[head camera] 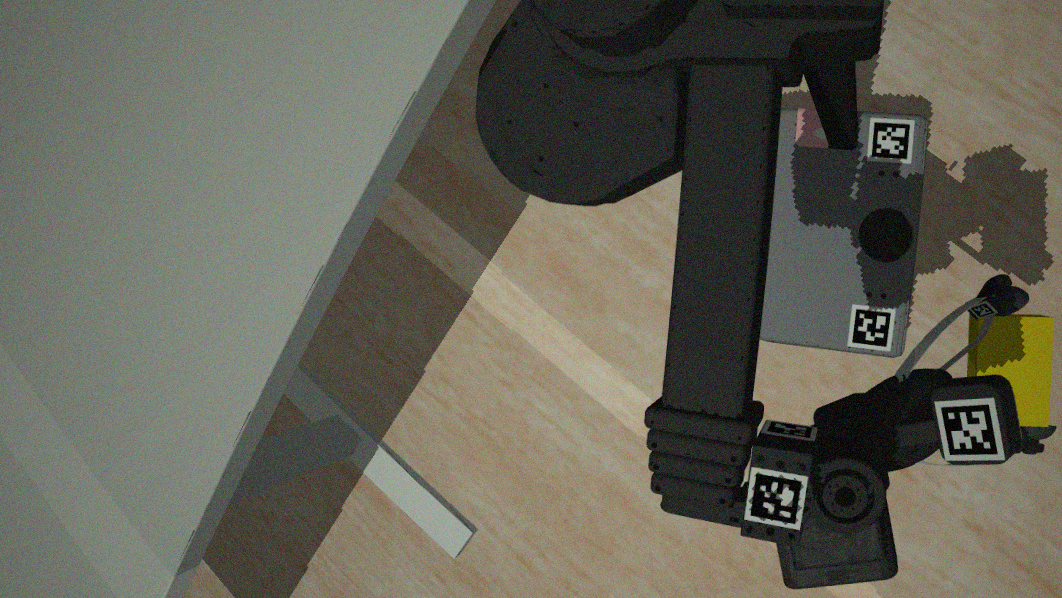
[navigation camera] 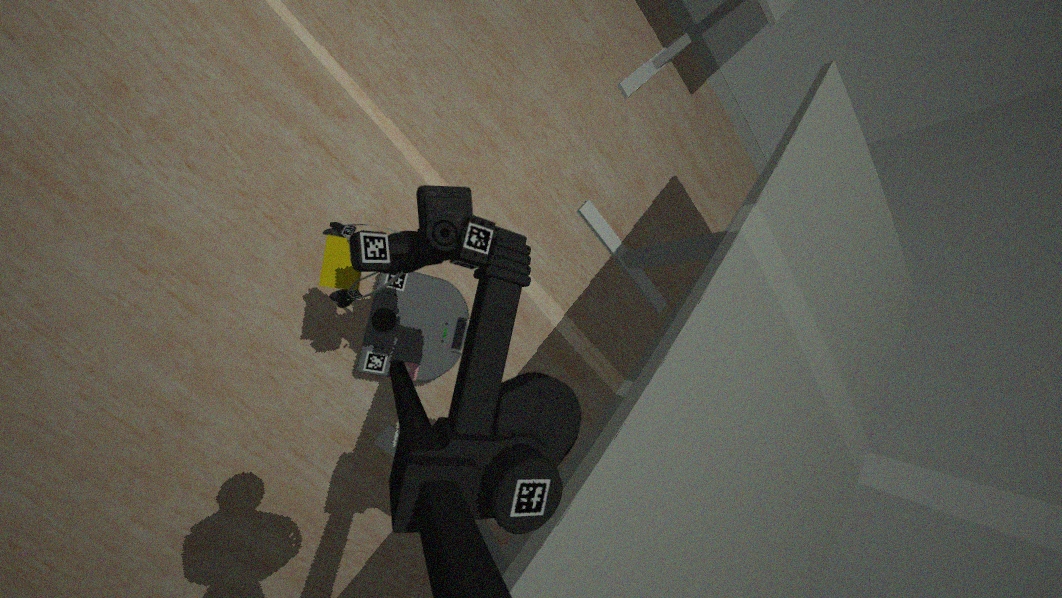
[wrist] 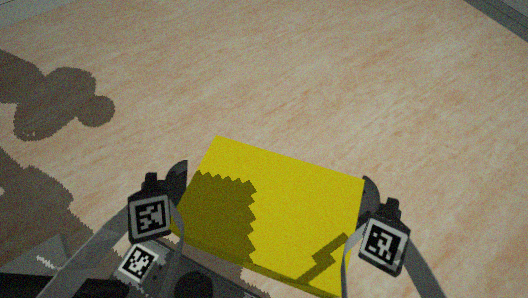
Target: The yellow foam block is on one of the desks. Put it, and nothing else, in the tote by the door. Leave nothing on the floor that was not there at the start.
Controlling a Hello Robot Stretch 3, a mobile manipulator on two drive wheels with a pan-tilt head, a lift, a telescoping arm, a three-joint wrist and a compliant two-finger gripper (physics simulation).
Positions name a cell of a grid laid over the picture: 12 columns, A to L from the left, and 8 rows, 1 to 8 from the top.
gripper: head camera L5; navigation camera D4; wrist G6
